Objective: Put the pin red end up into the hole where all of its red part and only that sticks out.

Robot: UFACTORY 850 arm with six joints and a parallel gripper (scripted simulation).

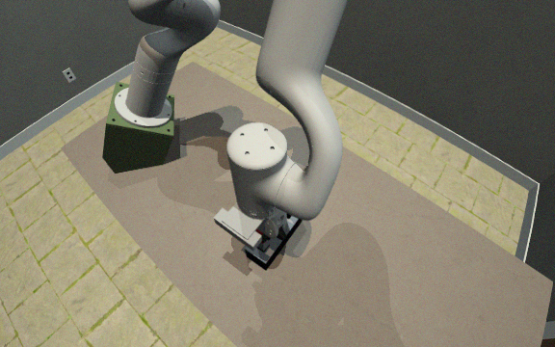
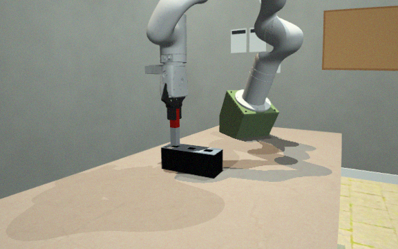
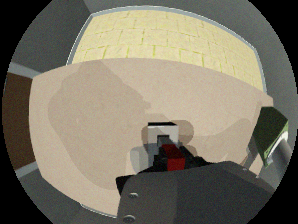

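My gripper is now 2 cm past the black block, 6 cm to the right of it and 15 cm above it. From my hand the other things lie so: pin (2 cm below).
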